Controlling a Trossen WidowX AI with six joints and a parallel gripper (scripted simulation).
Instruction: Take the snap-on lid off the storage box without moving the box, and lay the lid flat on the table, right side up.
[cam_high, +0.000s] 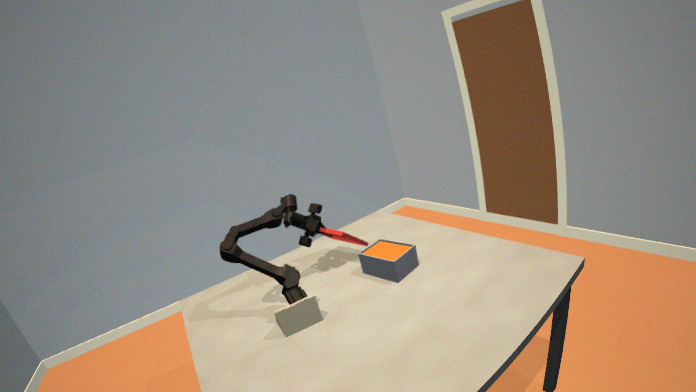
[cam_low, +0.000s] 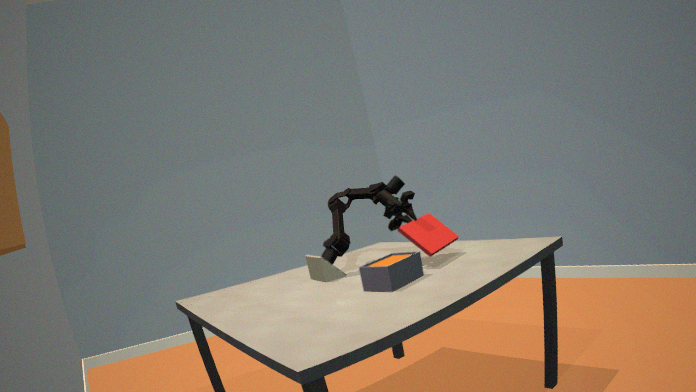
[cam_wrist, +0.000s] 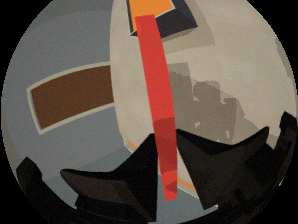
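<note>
My gripper tip is 60 mm short of the red lid, 10 mm to the right of it and 50 mm above it. Round my gripper tip: storage box 110 mm ahead, 260 mm to the right, 130 mm below.
</note>
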